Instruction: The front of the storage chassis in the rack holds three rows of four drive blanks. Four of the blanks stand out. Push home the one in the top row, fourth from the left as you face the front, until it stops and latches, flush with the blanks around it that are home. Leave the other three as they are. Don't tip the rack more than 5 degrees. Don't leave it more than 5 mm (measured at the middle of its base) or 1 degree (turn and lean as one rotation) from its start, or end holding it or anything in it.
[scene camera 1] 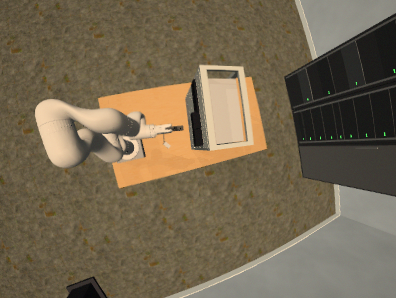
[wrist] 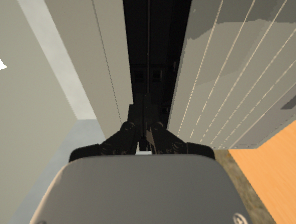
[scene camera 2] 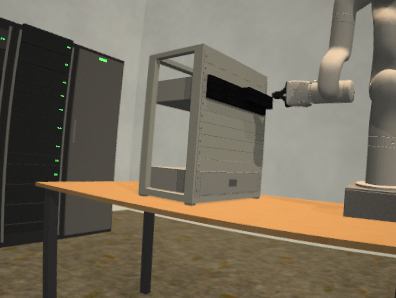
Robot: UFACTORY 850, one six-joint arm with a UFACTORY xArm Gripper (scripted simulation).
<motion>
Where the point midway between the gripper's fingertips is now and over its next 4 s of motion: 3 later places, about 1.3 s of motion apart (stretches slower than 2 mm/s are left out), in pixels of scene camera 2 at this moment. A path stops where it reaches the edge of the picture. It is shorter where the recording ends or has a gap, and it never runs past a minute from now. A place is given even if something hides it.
My gripper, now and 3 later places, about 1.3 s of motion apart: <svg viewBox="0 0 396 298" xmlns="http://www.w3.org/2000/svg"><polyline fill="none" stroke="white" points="273,95 269,97 265,97 261,97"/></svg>
</motion>
